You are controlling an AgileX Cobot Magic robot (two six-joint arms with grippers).
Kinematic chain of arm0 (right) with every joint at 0, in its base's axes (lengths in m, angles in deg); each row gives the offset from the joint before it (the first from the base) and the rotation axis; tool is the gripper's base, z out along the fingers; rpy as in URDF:
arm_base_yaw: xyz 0 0 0.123 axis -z
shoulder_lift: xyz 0 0 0 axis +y
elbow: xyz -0.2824 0 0.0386 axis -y
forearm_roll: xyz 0.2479 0 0.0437 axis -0.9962 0 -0.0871
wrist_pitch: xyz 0 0 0 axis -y
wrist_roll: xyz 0.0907 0 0.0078 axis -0.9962 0 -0.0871
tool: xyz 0 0 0 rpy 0 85 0
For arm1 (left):
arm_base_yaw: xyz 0 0 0.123 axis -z
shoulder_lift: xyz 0 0 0 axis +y
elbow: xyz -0.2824 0 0.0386 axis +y
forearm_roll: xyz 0.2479 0 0.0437 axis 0.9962 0 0.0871
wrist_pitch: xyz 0 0 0 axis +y
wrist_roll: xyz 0.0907 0 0.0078 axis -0.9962 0 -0.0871
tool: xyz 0 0 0 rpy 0 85 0
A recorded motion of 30 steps. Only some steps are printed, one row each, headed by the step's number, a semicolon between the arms.
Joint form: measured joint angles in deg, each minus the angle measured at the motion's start. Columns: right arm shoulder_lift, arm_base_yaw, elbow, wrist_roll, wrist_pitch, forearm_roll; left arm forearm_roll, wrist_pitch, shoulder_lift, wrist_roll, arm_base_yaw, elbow.
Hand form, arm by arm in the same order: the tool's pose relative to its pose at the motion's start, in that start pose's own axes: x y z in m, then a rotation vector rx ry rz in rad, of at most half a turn. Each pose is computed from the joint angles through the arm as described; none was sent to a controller.
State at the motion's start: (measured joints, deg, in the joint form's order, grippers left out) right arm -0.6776 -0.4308 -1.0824 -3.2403 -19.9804 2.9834; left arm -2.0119 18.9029 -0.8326 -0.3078 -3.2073 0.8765
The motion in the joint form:
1: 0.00 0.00 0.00 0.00 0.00 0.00; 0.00 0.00 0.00 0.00 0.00 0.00
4: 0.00 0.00 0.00 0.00 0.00 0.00; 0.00 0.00 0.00 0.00 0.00 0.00
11: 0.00 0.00 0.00 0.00 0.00 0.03; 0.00 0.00 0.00 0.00 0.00 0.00
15: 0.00 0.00 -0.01 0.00 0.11 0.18; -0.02 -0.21 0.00 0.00 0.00 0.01
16: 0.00 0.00 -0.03 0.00 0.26 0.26; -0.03 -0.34 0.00 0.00 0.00 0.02
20: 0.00 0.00 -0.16 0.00 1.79 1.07; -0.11 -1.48 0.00 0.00 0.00 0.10
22: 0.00 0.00 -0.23 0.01 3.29 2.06; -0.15 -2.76 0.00 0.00 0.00 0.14
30: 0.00 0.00 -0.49 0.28 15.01 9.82; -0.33 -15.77 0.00 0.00 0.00 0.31
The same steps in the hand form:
1: 0.0000 0.0000 0.0000 0.0000 0.0000 0.0000; 0.0000 0.0000 0.0000 0.0000 0.0000 0.0000
4: 0.0000 0.0000 0.0000 0.0000 0.0000 0.0000; 0.0000 0.0000 0.0000 0.0000 0.0000 0.0000
11: 0.0000 0.0000 0.0000 0.0002 0.0000 -0.0005; 0.0000 0.0000 0.0000 0.0000 0.0000 0.0000
15: -0.0001 -0.0001 0.0000 0.0010 -0.0018 -0.0030; -0.0003 0.0000 0.0000 0.0001 -0.0035 -0.0003
16: -0.0003 -0.0001 0.0001 0.0013 -0.0041 -0.0043; -0.0004 0.0000 0.0000 0.0001 -0.0056 -0.0005
20: -0.0020 -0.0004 0.0003 0.0043 -0.0287 -0.0177; -0.0018 0.0000 0.0002 0.0004 -0.0241 -0.0018
22: -0.0040 -0.0006 0.0003 0.0080 -0.0539 -0.0344; -0.0036 0.0000 0.0002 0.0005 -0.0457 -0.0025
30: -0.0210 0.0000 -0.0020 0.0222 -0.2544 -0.1729; -0.0230 0.0002 -0.0027 -0.0005 -0.2698 -0.0057

